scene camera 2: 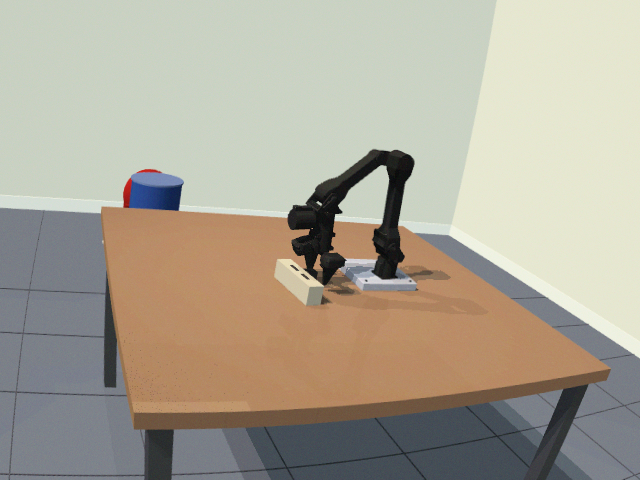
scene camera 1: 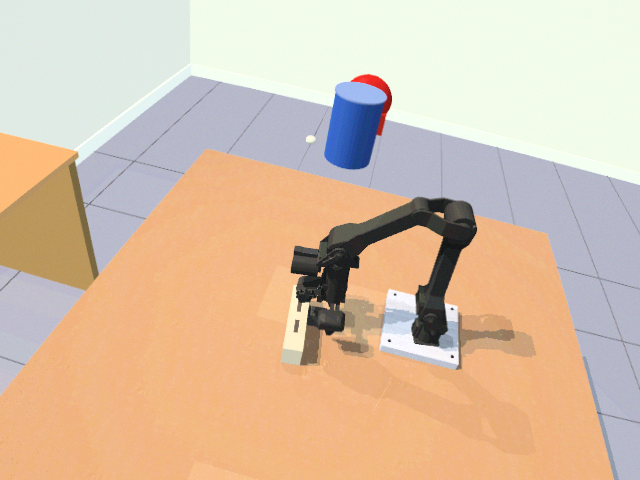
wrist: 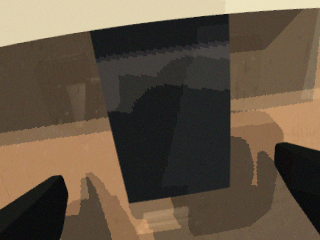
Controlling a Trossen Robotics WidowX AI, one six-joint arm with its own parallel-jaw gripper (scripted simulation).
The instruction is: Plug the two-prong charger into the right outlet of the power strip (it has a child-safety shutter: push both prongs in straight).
Scene:
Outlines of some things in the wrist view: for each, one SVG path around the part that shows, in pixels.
My gripper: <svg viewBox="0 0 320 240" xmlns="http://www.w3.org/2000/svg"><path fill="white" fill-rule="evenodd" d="M64 177L48 177L43 183L35 185L35 188L32 188L31 191L23 193L19 199L13 200L11 204L1 208L0 240L60 240L61 233L63 233L68 201L67 185L65 185ZM276 144L273 164L275 164L277 171L280 172L281 179L283 179L285 185L288 185L288 191L291 192L293 199L299 203L297 205L300 205L308 220L311 220L312 225L315 225L315 229L320 235L320 151L293 143Z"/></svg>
A black two-prong charger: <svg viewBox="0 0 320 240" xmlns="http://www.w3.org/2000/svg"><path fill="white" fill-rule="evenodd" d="M228 13L227 15L188 17L188 19L147 21L147 23L116 25L116 27L89 31L129 204L229 188L229 172L231 172L231 68L229 68Z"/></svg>

